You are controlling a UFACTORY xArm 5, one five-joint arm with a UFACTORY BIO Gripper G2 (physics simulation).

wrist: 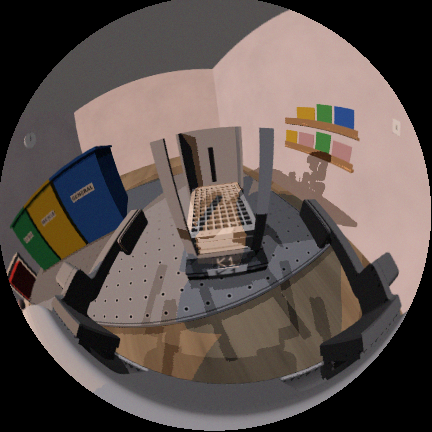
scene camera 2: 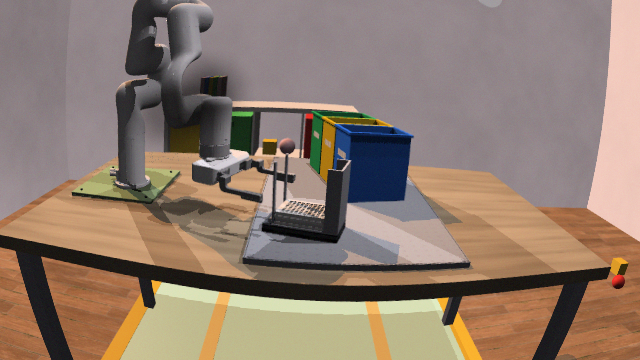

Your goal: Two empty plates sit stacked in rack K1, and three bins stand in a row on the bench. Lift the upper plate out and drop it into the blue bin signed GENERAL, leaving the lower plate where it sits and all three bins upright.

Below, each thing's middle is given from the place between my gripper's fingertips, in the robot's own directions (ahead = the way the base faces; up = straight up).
Labels:
Right now the blue bin (scene camera 2: 379, 155) is 230 mm ahead of my hand, 250 mm to the left of it and 10 mm above it. From my hand the other things lie so: yellow bin (scene camera 2: 329, 130) 210 mm ahead, 370 mm to the left, 10 mm above; then green bin (scene camera 2: 317, 126) 180 mm ahead, 500 mm to the left, 10 mm above.

